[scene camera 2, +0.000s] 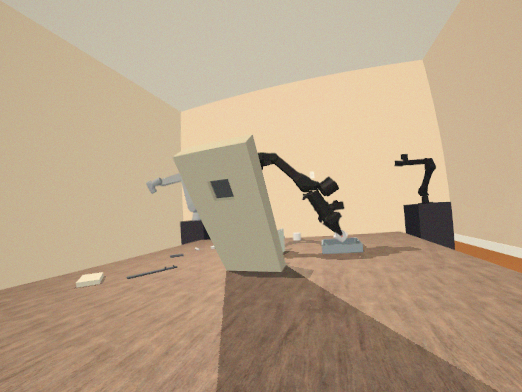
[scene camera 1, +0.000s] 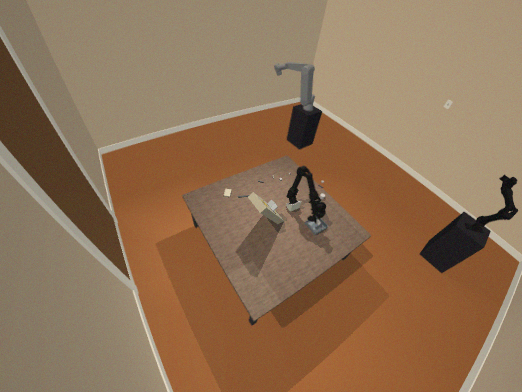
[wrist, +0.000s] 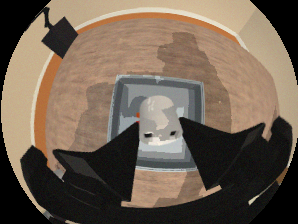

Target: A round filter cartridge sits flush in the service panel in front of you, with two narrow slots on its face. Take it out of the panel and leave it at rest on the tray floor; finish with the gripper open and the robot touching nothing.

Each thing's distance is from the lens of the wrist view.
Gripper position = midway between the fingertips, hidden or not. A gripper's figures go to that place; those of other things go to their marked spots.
gripper (wrist: 159, 123): 0.10 m
round filter cartridge (wrist: 158, 124): 0.07 m
grey tray (wrist: 188, 96): 0.17 m
The marked spots on the grey tray and the round filter cartridge are 0.11 m apart.
